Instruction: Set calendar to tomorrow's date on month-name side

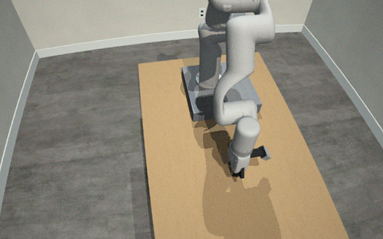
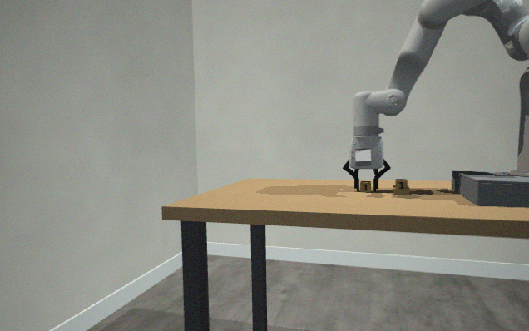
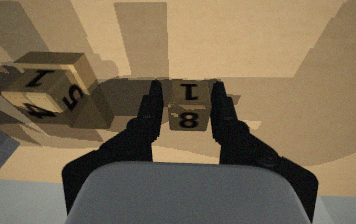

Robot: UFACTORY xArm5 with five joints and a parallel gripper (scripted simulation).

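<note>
My hand is 1 cm above the wooden cube. Round my hand: wooden tray: 10 cm behind, 1 cm below.
</note>
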